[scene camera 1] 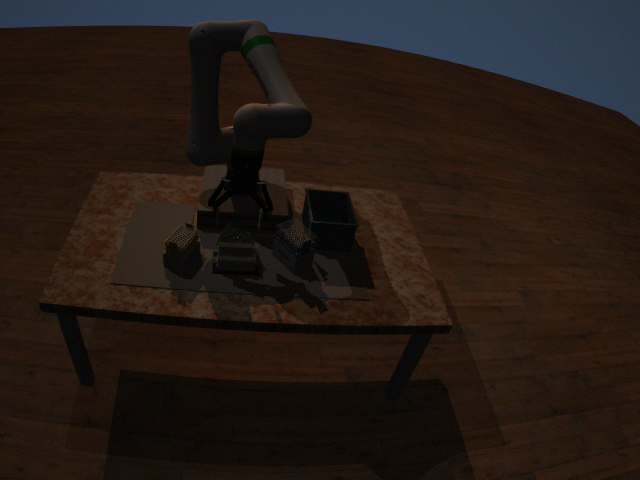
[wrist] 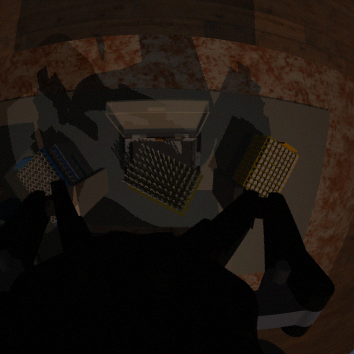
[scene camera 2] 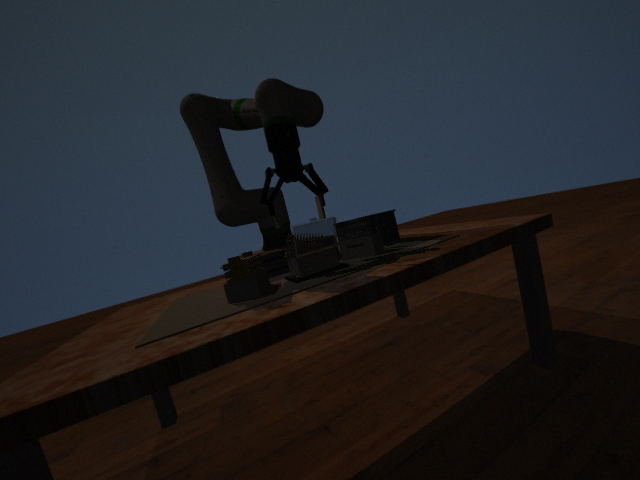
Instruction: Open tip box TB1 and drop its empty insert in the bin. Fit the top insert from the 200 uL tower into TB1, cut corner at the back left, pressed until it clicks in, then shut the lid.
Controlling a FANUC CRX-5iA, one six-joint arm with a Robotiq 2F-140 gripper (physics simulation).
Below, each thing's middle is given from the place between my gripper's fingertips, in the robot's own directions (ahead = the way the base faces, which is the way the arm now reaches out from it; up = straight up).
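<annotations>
Lid [wrist: 139, 118]: 70 mm ahead of my hand, 10 mm to the left, 40 mm below. Blue tower [scene camera 2: 360, 237]: from my hand 190 mm to the left, 40 mm behind, 90 mm below. Bin [scene camera 1: 330, 215]: 320 mm to the left of my hand, 220 mm behind, 90 mm below. Going by their middles, of the things named here: lid nearest to my hand, bin farthest from it.
</annotations>
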